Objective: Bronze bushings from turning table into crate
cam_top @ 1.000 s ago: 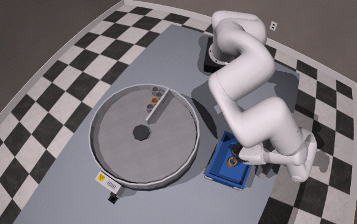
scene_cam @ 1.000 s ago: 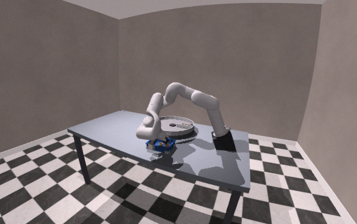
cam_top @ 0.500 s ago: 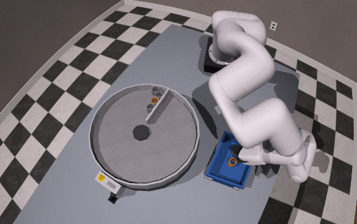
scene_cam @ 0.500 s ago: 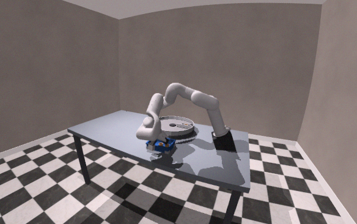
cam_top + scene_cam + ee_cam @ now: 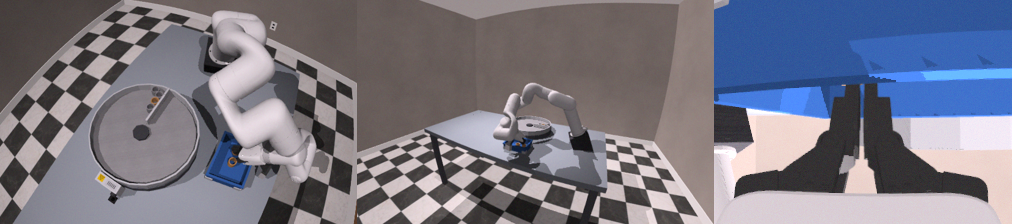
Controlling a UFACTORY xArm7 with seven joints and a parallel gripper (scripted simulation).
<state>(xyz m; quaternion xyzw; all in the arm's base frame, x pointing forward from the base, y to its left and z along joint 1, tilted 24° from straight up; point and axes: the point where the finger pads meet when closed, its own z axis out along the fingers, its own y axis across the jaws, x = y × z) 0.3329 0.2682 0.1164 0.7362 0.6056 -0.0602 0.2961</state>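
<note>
My hand is 4 cm short of the blue crate, 1 cm to the right of it and 3 cm above it. The rest, counted from my hand: turning table 16 cm ahead, 32 cm to the right.
</note>
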